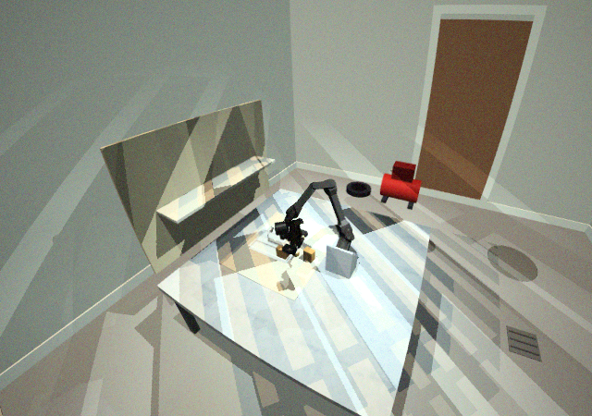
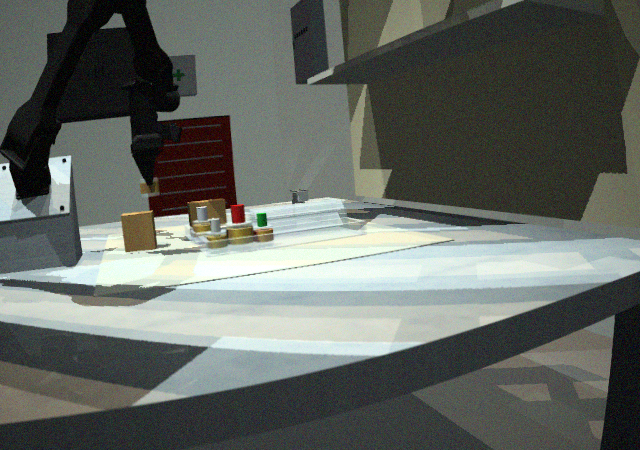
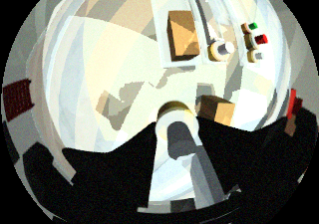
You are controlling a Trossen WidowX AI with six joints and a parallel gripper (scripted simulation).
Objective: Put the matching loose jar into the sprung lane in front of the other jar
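Now: gripper tip 24 cm short of the clear pusher lane, 14 cm to the left of it and 10 cm above it.
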